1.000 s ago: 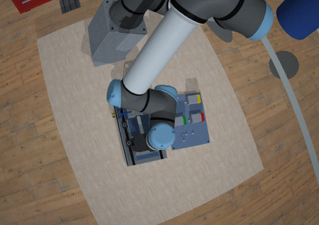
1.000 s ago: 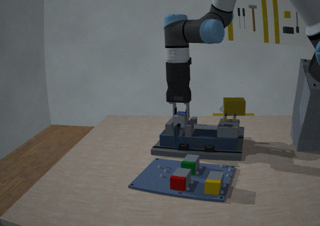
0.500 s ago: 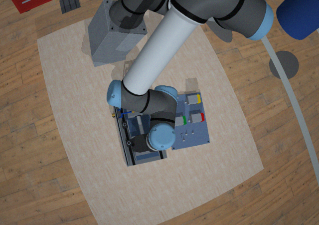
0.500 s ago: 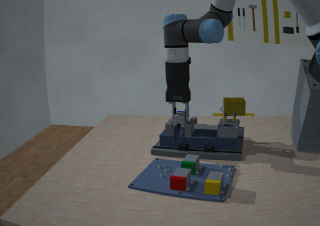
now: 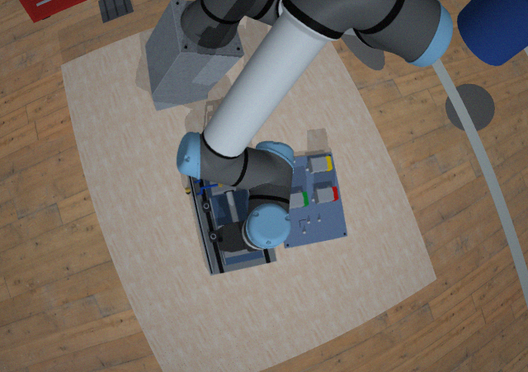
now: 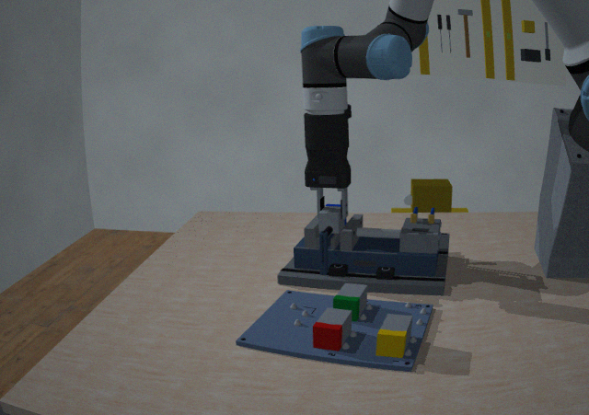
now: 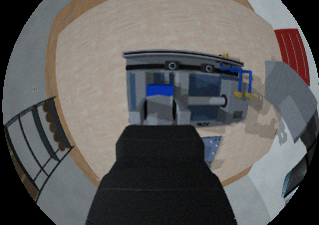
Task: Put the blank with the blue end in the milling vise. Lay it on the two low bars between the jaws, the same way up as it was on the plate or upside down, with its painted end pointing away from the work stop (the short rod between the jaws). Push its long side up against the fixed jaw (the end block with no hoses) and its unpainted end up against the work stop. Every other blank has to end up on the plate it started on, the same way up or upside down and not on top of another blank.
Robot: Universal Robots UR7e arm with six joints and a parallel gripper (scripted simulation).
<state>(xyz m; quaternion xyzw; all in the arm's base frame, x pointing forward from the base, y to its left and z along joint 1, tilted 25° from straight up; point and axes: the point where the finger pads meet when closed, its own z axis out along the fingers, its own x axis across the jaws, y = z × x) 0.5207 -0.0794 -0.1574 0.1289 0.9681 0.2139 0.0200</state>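
Right now the fixed jaw is 4 cm below my hand, 3 cm ahead of it and 1 cm to the right of it. From my hand the other things lie so: milling vise: 8 cm below, 7 cm behind, 2 cm to the left; blue plate: 24 cm to the left, 12 cm below, 2 cm behind; green-ended blank: 19 cm to the left, 10 cm below, 3 cm behind.
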